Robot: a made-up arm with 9 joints. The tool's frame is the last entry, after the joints.
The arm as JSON. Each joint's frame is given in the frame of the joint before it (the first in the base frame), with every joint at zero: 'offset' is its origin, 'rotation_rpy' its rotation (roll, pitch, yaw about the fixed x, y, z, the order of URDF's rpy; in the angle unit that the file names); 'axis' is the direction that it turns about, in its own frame. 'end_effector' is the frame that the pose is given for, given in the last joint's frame.
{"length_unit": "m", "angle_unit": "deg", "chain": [
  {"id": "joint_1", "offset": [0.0, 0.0, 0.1], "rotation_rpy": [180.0, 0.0, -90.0], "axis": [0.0, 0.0, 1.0]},
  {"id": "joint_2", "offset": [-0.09, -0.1, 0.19], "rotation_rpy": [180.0, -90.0, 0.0], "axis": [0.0, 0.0, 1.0]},
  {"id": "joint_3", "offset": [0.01, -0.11, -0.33], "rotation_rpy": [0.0, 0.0, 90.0], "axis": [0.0, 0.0, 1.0]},
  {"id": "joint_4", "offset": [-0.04, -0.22, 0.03], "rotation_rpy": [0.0, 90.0, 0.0], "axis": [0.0, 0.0, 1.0]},
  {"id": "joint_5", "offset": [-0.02, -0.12, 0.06], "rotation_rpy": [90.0, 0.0, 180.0], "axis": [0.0, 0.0, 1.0]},
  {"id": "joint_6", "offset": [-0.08, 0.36, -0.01], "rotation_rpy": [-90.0, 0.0, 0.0], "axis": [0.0, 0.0, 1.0]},
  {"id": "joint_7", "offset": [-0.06, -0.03, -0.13], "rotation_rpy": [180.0, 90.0, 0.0], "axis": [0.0, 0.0, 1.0]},
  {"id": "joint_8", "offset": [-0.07, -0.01, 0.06], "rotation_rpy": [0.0, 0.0, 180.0], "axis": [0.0, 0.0, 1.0]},
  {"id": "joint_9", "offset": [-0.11, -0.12, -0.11], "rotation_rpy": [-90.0, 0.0, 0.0], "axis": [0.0, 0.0, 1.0]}
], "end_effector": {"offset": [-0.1, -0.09, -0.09], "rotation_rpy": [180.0, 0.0, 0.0]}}
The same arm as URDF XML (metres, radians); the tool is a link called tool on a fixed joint. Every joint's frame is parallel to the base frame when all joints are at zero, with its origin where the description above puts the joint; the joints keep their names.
<robot name="arm">
  <link name="base"/>
  <link name="link1"/>
  <link name="link2"/>
  <link name="link3"/>
  <link name="link4"/>
  <link name="link5"/>
  <link name="link6"/>
  <link name="link7"/>
  <link name="link8"/>
  <link name="link9"/>
  <link name="tool"/>
  <joint name="joint_1" type="continuous">
    <parent link="base"/>
    <child link="link1"/>
    <origin xyz="0 0 0.1"/>
    <axis xyz="0 0 -1"/>
  </joint>
  <joint name="joint_2" type="continuous">
    <parent link="link1"/>
    <child link="link2"/>
    <origin xyz="0.1 0.09 -0.19"/>
    <axis xyz="0 -1 0"/>
  </joint>
  <joint name="joint_3" type="continuous">
    <parent link="link2"/>
    <child link="link3"/>
    <origin xyz="-0.11 0.33 -0.01"/>
    <axis xyz="0 -1 0"/>
  </joint>
  <joint name="joint_4" type="continuous">
    <parent link="link3"/>
    <child link="link4"/>
    <origin xyz="-0.04 -0.03 -0.22"/>
    <axis xyz="1 0 0"/>
  </joint>
  <joint name="joint_5" type="continuous">
    <parent link="link4"/>
    <child link="link5"/>
    <origin xyz="0.06 -0.02 -0.12"/>
    <axis xyz="0 0 1"/>
  </joint>
  <joint name="joint_6" type="continuous">
    <parent link="link5"/>
    <child link="link6"/>
    <origin xyz="0.36 0.08 -0.01"/>
    <axis xyz="1 0 0"/>
  </joint>
  <joint name="joint_7" type="continuous">
    <parent link="link6"/>
    <child link="link7"/>
    <origin xyz="-0.13 0.06 0.03"/>
    <axis xyz="0 1 0"/>
  </joint>
  <joint name="joint_8" type="continuous">
    <parent link="link7"/>
    <child link="link8"/>
    <origin xyz="0.07 0.06 -0.01"/>
    <axis xyz="0 1 0"/>
  </joint>
  <joint name="joint_9" type="continuous">
    <parent link="link8"/>
    <child link="link9"/>
    <origin xyz="-0.11 -0.11 0.12"/>
    <axis xyz="0 0 -1"/>
  </joint>
  <joint name="tool_fixed" type="fixed">
    <parent link="link9"/>
    <child link="tool"/>
    <origin xyz="-0.1 0.09 0.09"/>
  </joint>
</robot>

